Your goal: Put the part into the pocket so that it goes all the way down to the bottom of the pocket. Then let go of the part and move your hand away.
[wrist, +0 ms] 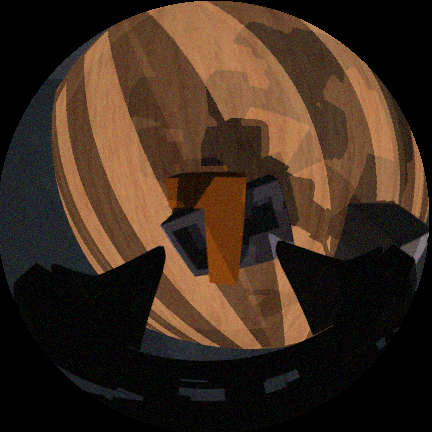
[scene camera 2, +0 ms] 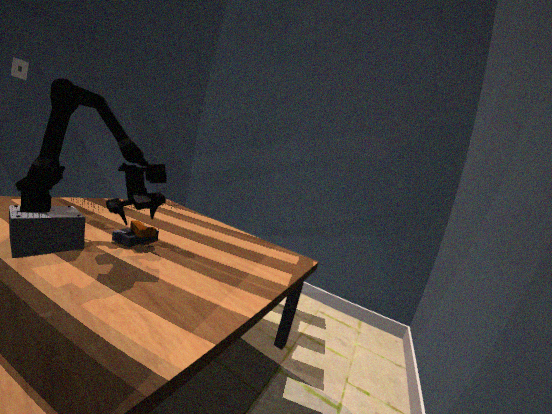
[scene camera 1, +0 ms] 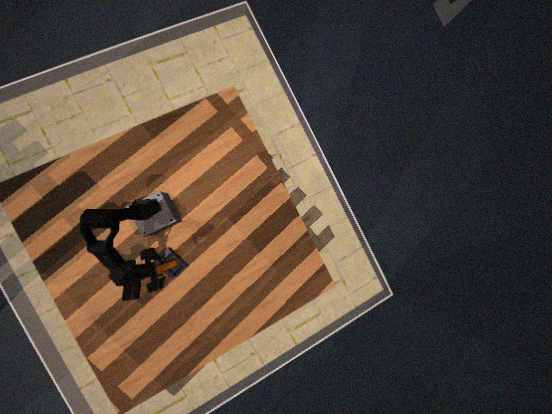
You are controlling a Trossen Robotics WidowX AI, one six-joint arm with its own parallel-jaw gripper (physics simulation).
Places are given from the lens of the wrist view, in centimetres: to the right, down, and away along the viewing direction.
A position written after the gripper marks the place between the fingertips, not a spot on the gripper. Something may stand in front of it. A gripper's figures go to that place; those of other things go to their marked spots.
gripper (wrist: pixel 221 249): 1, 2, 10
orange L-shaped part (wrist: pixel 221 193): 1, -2, 10
grey pocket block (wrist: pixel 266 220): 6, 0, 15
The marked spots on the grey pocket block and the orange L-shaped part are 8 cm apart.
